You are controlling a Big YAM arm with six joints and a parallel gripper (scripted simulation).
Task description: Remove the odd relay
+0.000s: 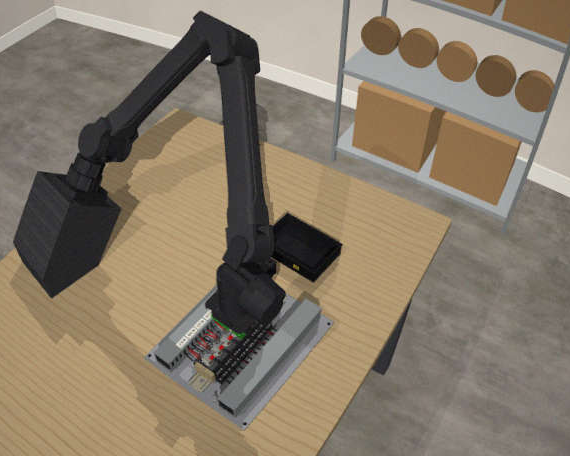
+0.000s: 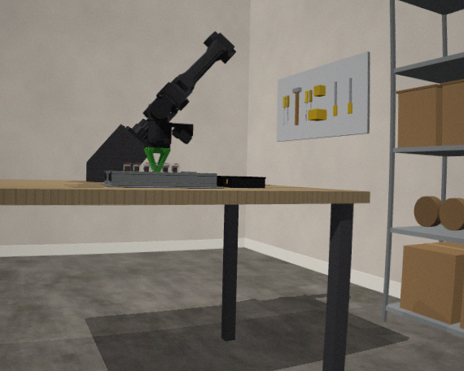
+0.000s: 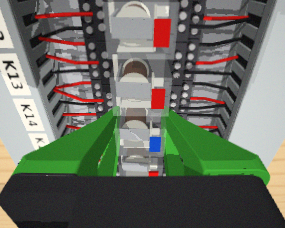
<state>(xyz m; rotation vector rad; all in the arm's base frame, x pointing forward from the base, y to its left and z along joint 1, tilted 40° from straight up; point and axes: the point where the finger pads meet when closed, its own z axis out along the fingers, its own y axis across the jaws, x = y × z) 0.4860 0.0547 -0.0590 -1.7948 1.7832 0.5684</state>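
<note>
Right now my hand is right at the grey relay. Also, from my hand: black tray: 5 cm behind, 29 cm to the left, 3 cm below.
</note>
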